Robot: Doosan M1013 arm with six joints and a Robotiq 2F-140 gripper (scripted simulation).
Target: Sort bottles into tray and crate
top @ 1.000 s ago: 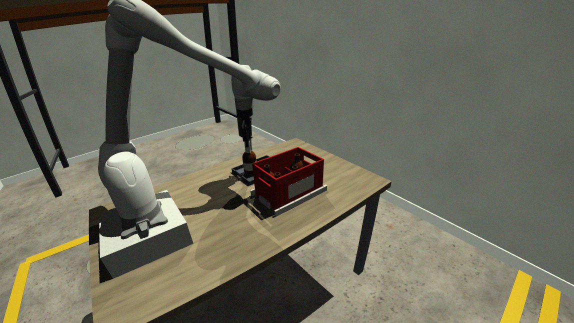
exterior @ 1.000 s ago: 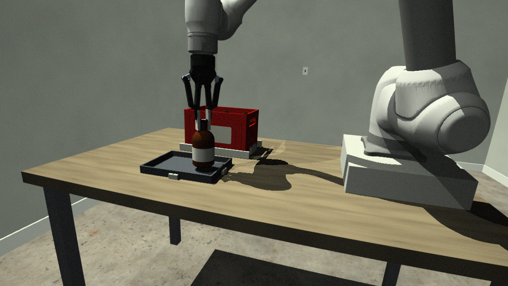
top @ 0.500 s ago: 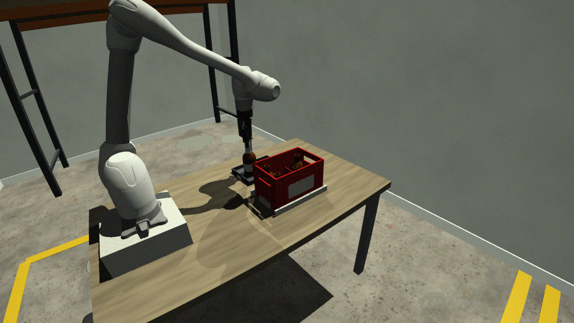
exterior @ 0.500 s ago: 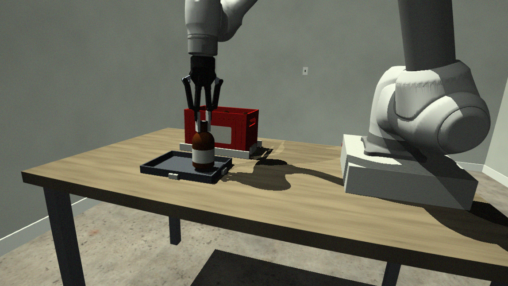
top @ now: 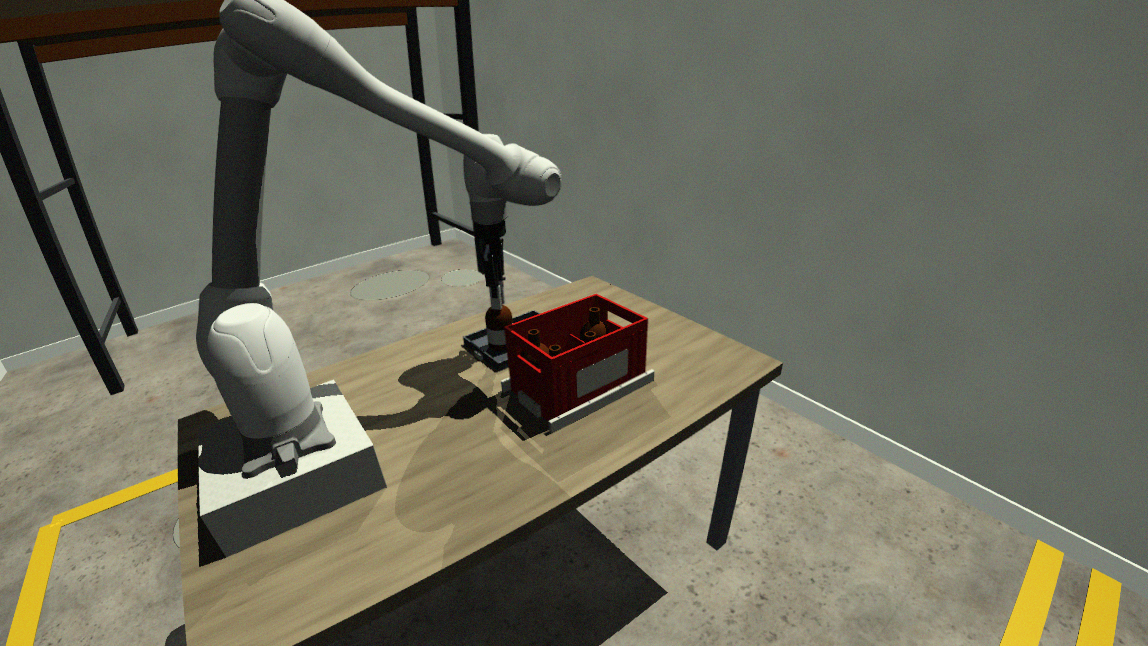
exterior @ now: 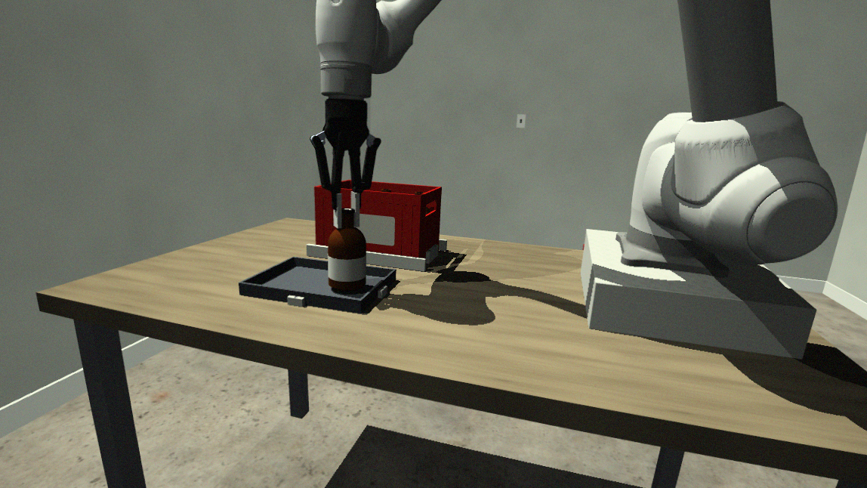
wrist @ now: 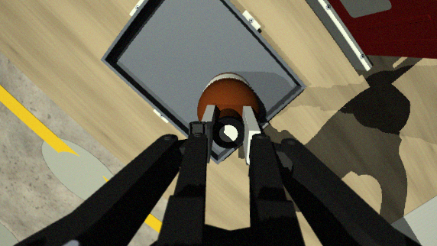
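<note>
My hand is 7 cm above the brown capped bottle. Round my hand: red crate 6 cm ahead, 28 cm to the right, 8 cm below; then dark tray 5 cm ahead, 1 cm to the left, 15 cm below.
</note>
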